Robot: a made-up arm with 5 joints. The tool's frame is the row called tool.
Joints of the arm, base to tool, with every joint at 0 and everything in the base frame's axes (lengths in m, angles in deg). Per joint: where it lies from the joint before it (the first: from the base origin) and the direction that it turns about. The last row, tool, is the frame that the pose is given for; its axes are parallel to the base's.
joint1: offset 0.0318 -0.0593 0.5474 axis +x
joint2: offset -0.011 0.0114 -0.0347 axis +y
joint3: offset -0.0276 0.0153 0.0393 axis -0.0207 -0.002 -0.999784
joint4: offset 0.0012 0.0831 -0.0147 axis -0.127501 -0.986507 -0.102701
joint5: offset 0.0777 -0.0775 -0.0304 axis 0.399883 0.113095 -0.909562
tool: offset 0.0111 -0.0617 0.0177
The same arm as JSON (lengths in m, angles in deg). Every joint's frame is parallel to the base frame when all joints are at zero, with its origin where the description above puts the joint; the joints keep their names.
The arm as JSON. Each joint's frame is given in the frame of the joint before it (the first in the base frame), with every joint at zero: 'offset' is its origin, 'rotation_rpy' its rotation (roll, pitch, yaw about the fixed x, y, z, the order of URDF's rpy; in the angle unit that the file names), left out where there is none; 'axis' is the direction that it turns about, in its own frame. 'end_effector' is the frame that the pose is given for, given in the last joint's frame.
{"length_unit": "m", "angle_unit": "deg", "chain": [{"id": "joint1", "offset": [0.0318, -0.0593, 0.5474], "axis": [1.0, 0.0, 0.0]}, {"id": "joint2", "offset": [-0.011, 0.0114, -0.0347], "axis": [0.0, 1.0, 0.0]}, {"id": "joint3", "offset": [-0.0276, 0.0153, 0.0393], "axis": [-0.0207, -0.002, -0.999784]}, {"id": "joint4", "offset": [0.0012, 0.0831, -0.0147], "axis": [-0.127501, -0.986507, -0.102701]}, {"id": "joint5", "offset": [0.0777, -0.0775, -0.0304], "axis": [0.399883, 0.113095, -0.909562]}], "end_effector": {"offset": [0.0111, -0.0617, 0.0177]}}
